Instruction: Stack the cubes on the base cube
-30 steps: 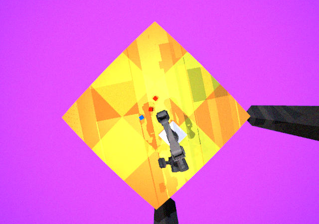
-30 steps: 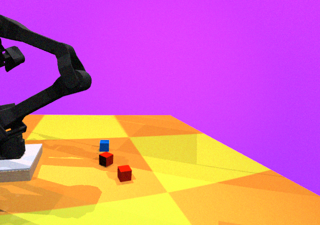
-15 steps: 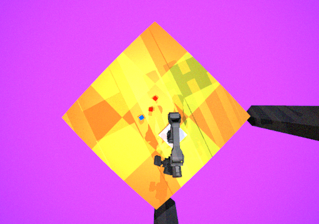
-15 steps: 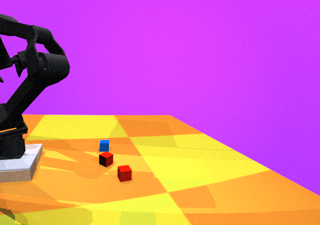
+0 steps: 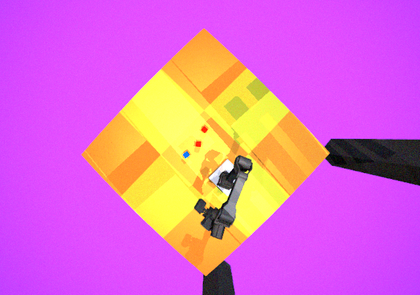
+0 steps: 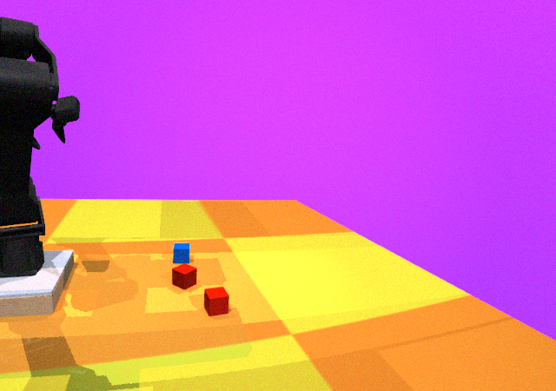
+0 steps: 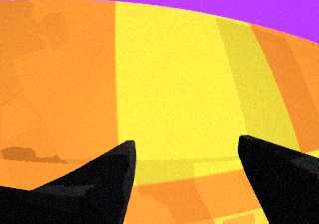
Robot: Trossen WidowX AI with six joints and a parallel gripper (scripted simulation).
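Right now the blue base cube is 28 cm ahead of my gripper tip, 21 cm below it and 15 cm to the right of it. Round my gripper tip: red cube: 36 cm to the right, 31 cm ahead, 21 cm below.
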